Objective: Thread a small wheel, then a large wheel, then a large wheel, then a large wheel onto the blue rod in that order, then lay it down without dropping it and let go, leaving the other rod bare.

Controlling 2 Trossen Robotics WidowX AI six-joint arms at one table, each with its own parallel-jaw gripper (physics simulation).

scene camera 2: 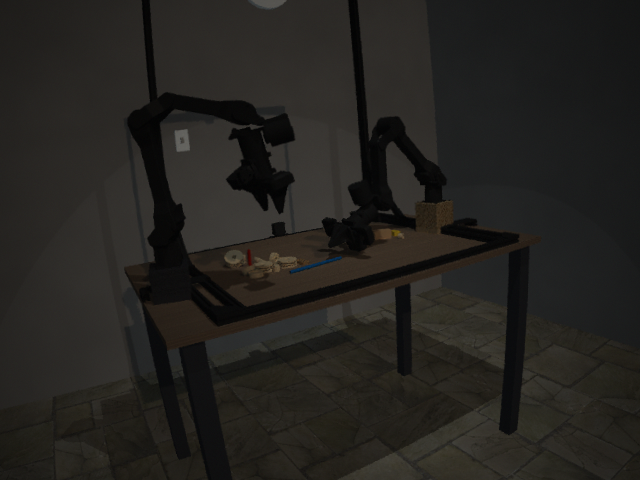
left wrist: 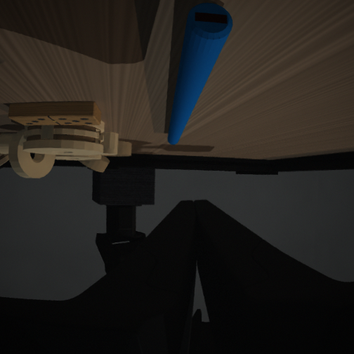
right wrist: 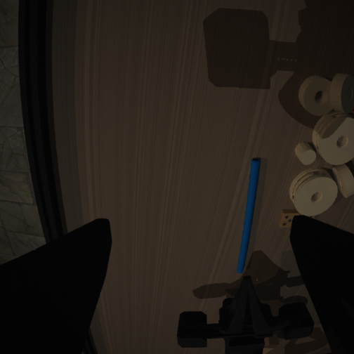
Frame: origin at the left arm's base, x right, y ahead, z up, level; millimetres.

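Seen in the pictures: left gripper, fingertip midpoint: (scene camera 2: 329,246); right gripper, fingertip midpoint: (scene camera 2: 273,211); left arm's base, origin of the base link: (scene camera 2: 433,201); right arm's base, origin of the base link: (scene camera 2: 168,264).
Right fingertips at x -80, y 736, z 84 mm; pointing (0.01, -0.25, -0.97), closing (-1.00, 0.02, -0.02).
Note:
Pixels of each thing's top centre, then the offset from my right fingertips to it.
- blue rod, middle of its top: (scene camera 2: 316,263) dx +75, dy -174, dz -184 mm
- red rod, middle of its top: (scene camera 2: 249,258) dx +303, dy -81, dz -184 mm
- large wheel, middle of its top: (scene camera 2: 233,251) dx +286, dy -19, dz -144 mm
- wooden block, middle of its top: (scene camera 2: 381,229) dx +166, dy -542, dz -163 mm
- yellow piece, middle of its top: (scene camera 2: 394,230) dx +164, dy -604, dz -178 mm
The blue rod (scene camera 2: 316,265) (left wrist: 195,75) (right wrist: 249,215) lies bare on the table. The red rod (scene camera 2: 249,257) stands upright among the pale wheels. Stacked large wheels (right wrist: 305,202) (left wrist: 65,145) lie flat; another large wheel (scene camera 2: 234,258) is tilted on edge. A smaller thick wheel (right wrist: 306,97) lies near the upper right in the right wrist view. My left gripper (scene camera 2: 331,245) (left wrist: 193,212) (right wrist: 247,276) is shut and empty, low, beyond the rod's near end. My right gripper (scene camera 2: 273,210) (right wrist: 202,230) is open and empty, high above the table.
A domino-like block (left wrist: 55,120) (right wrist: 287,218) lies beside the wheels. A small pale cylinder (right wrist: 305,153) lies left of them in the right wrist view. A wooden block (scene camera 2: 382,234) and a yellow piece (scene camera 2: 395,233) lie behind my left gripper. A black frame (scene camera 2: 310,290) edges the table.

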